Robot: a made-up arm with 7 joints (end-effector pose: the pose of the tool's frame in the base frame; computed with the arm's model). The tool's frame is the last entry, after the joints. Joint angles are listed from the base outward.
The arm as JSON. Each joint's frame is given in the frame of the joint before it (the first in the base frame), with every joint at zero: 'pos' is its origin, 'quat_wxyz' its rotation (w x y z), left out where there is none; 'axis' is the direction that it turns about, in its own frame. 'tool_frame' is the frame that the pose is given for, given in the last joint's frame.
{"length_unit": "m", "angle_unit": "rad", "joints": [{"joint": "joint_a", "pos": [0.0, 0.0, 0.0], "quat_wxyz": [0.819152, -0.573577, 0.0, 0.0], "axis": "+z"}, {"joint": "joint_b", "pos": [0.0, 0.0, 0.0], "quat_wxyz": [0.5, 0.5, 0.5, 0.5], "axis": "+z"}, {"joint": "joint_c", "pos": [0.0, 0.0, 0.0], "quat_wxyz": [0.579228, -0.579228, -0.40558, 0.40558], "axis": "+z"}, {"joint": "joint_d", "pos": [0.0, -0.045, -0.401], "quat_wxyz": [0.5, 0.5, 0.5, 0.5], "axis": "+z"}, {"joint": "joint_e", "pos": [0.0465, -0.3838, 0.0], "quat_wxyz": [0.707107, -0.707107, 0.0, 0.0], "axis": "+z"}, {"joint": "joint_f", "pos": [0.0, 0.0, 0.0], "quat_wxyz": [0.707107, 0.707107, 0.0, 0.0], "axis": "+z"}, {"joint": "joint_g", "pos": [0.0, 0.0, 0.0], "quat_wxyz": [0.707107, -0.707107, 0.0, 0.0], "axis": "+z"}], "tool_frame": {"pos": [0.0, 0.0, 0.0], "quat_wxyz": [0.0, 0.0, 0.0, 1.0]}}
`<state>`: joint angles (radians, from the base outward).
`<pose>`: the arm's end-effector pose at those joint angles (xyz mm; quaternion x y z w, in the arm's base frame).
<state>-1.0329 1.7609 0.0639 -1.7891 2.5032 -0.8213 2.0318</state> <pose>245.8 220.5 455.6 0.9948 0.0503 -0.0228 0.0851</pose>
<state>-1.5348 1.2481 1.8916 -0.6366 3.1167 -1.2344 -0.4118</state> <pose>280.9 702.0 165.6 0.7181 -0.3070 -0.4923 0.3843</pose>
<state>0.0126 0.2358 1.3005 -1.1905 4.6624 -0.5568 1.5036</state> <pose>94.7 497.4 -485.1 0.2612 -0.5776 0.2539 0.7306</pose>
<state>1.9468 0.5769 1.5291 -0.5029 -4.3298 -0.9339 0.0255</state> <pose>-651.5 249.2 355.4 -0.8902 0.4210 -0.1190 0.1266</pose>
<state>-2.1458 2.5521 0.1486 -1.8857 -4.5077 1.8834 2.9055</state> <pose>-432.6 137.3 283.8 -0.7336 -0.4232 0.5296 0.0479</pose>
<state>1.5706 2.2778 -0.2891 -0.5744 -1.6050 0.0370 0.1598</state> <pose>205.0 749.2 53.9 0.0254 -0.6252 0.7599 0.1762</pose>
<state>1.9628 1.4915 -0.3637 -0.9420 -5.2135 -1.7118 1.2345</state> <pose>-470.3 569.3 61.0 -0.0294 -0.3474 0.2993 0.8882</pose>
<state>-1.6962 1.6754 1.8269 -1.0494 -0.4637 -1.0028 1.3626</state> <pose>-167.1 692.9 133.4 -0.1413 0.6833 -0.0349 0.7155</pose>
